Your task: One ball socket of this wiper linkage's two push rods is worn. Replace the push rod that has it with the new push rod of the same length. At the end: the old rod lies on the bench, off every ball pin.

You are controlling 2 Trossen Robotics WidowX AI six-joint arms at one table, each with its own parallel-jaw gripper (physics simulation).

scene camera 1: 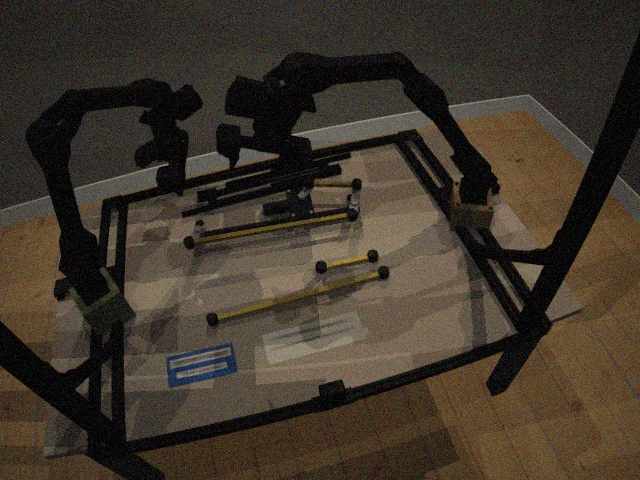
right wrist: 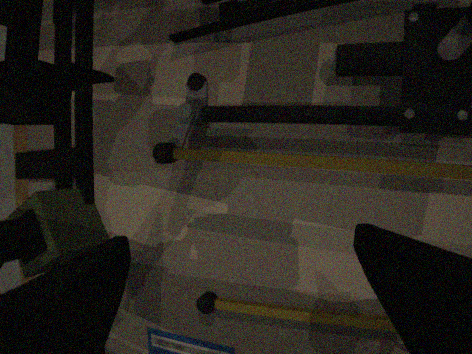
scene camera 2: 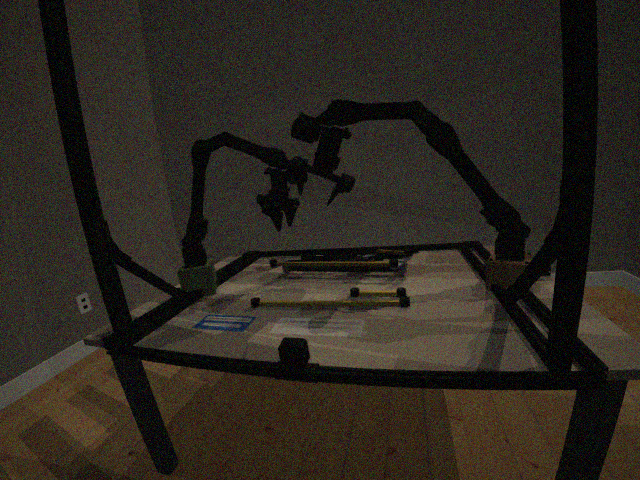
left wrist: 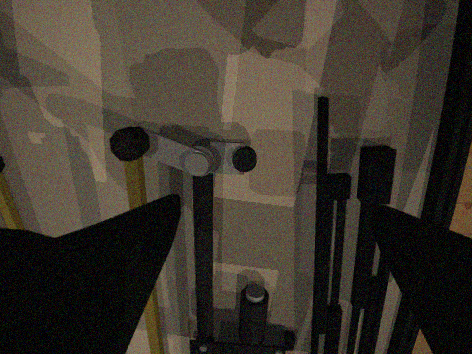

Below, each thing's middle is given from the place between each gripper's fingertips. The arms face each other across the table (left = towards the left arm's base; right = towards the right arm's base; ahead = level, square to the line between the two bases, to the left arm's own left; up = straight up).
Labels:
Now: right hand 23 cm above the wiper linkage (scene camera 1: 298, 203), 9 cm short of it and 4 cm to the left of it.
The wiper linkage is 7 cm behind my left hand, 21 cm to the right of it and 12 cm below it.

